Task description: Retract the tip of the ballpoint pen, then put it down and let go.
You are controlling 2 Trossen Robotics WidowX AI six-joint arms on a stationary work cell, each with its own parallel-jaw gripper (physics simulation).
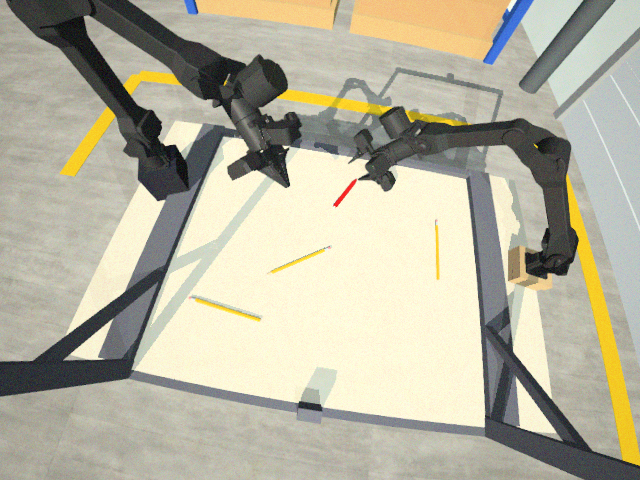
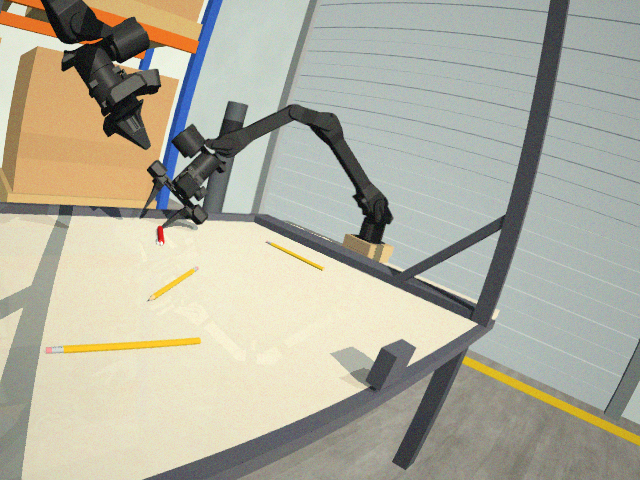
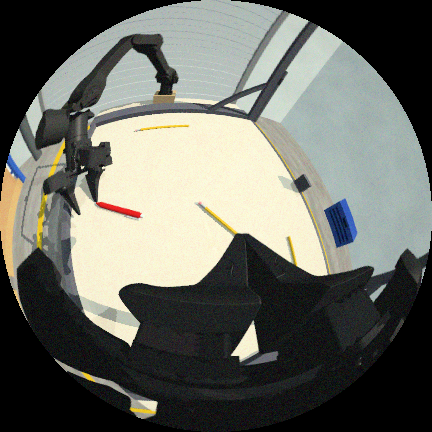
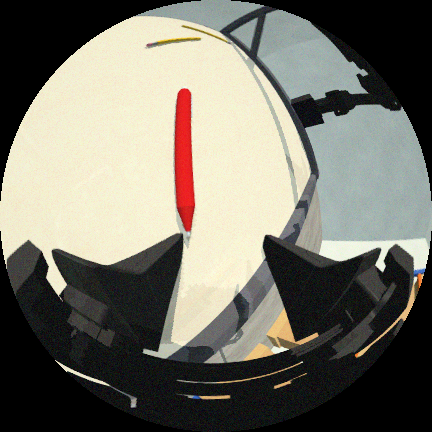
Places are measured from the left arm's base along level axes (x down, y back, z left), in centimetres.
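Pixels of known places: left gripper, fingertip midpoint: [image 1: 288, 187] [image 2: 148, 148] [image 3: 240, 238]; right gripper, fingertip midpoint: [image 1: 353, 171] [image 2: 152, 218] [image 3: 87, 207] [image 4: 224, 240]; left arm's base at its link origin: [image 1: 157, 161]; right arm's base at its link origin: [image 1: 535, 266] [image 2: 369, 240] [image 3: 165, 92].
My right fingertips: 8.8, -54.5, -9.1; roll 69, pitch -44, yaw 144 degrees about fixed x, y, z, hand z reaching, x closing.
For each thing: its top centre in the pictures, then the offset to it from my right fingertips, as dx, dy, dz. Level surfaces: height alone.
- red ballpoint pen at its top centre: [image 4: 189, 136] [image 2: 160, 230] [image 3: 115, 207] [image 1: 345, 191] +0.4, +4.4, -6.2
- cream table top at its surface level: dx +1.9
- small grey block at its top centre: [image 2: 398, 345] [image 1: 309, 414] [image 3: 307, 179] -3.8, +29.6, -58.4
The red ballpoint pen [image 1: 345, 192] [image 2: 160, 235] [image 3: 118, 209] [image 4: 184, 157] lies flat on the cream table top [image 1: 366, 295], near the back edge. Its pointed end faces my right gripper. My right gripper [image 1: 359, 168] [image 2: 159, 209] [image 3: 87, 207] [image 4: 224, 240] is open and empty. It hovers just above and behind the pen's pointed end, apart from it. My left gripper [image 1: 284, 180] [image 2: 139, 140] [image 3: 240, 238] is shut and empty. It hangs above the back left of the table, well to the left of the pen.
Three yellow pencils lie on the table: one in the middle [image 1: 300, 259], one at the front left [image 1: 226, 308], one at the right [image 1: 436, 249]. A dark frame [image 1: 478, 229] rims the table. A small grey block [image 1: 310, 409] sits at the front edge.
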